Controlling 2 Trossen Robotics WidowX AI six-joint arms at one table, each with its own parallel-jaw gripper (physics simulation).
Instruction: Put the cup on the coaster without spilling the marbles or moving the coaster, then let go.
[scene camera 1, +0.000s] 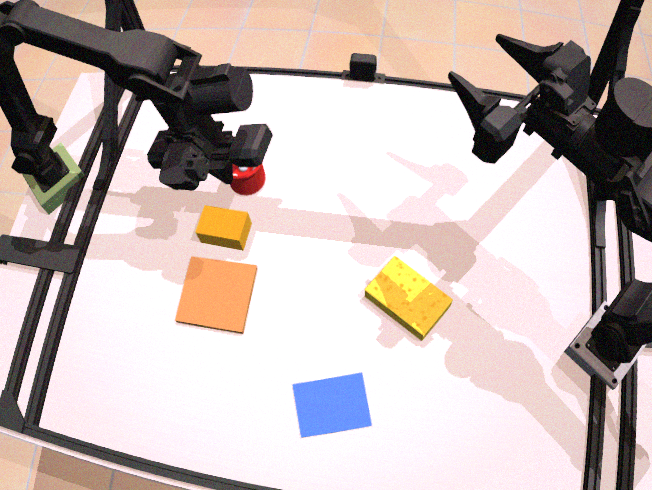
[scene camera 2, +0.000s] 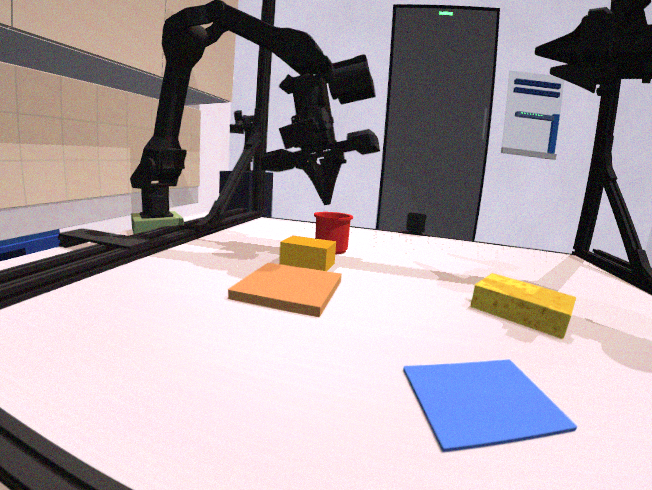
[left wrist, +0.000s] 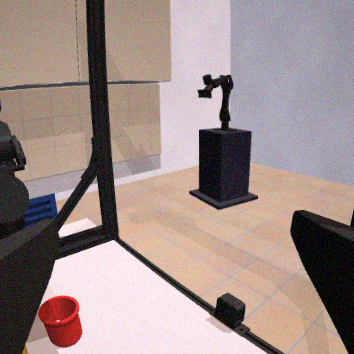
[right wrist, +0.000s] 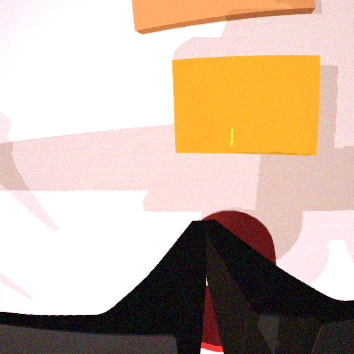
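Where they show: left gripper, fingertip midpoint: (scene camera 1: 473, 54) (scene camera 2: 543, 61) (left wrist: 176, 227); right gripper, fingertip midpoint: (scene camera 1: 229, 182) (scene camera 2: 327, 204) (right wrist: 202, 230); left arm's base, origin of the base link: (scene camera 1: 610, 343); right arm's base, origin of the base link: (scene camera 1: 50, 172) (scene camera 2: 156, 215).
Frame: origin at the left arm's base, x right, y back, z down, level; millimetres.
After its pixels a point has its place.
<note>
The red cup (scene camera 1: 248, 182) @(x -204, y -584, z -14 mm) (scene camera 2: 337, 231) @(x -203, y -584, z -14 mm) (left wrist: 64, 330) @(x -177, y -584, z -14 mm) (right wrist: 250, 232) @(x -221, y -607, z -3 mm) stands upright on the table; something pale, likely marbles, shows inside it. A thin blue square (scene camera 1: 332, 405) @(x -346, y -246, z 25 mm) (scene camera 2: 487, 404) @(x -354, y -241, z 25 mm), coaster-like, lies flat at the front. A thicker orange square slab (scene camera 1: 217, 295) @(x -357, y -485, z 16 mm) (scene camera 2: 287, 287) @(x -369, y -475, z 16 mm) (right wrist: 220, 11) @(x -316, y -522, z 16 mm) lies nearer the cup. My right gripper (scene camera 2: 326, 202) @(x -235, y -577, z -61 mm) (right wrist: 202, 230) @(x -235, y -577, z -61 mm) is shut with nothing between its fingers; its tips are just above the cup's rim and partly cover the cup in the right wrist view. My left gripper (scene camera 1: 474, 55) @(x 0, y -350, z -324 mm) (scene camera 2: 543, 60) @(x 0, y -350, z -324 mm) (left wrist: 176, 227) @(x 0, y -350, z -324 mm) is open and empty, high up and far from the cup.
An orange-yellow block (scene camera 1: 223, 227) @(x -281, y -554, z -8 mm) (scene camera 2: 307, 253) @(x -294, y -543, z 3 mm) (right wrist: 246, 104) @(x -279, y -564, z -8 mm) stands between the cup and the orange slab. A yellow speckled sponge (scene camera 1: 408, 297) @(x -163, y -280, z -1 mm) (scene camera 2: 521, 304) @(x -194, y -276, z 5 mm) lies right of centre. A small black box (scene camera 1: 363, 66) @(x 98, y -627, z -16 mm) (left wrist: 230, 309) @(x 103, y -620, z -18 mm) sits on the far frame edge.
</note>
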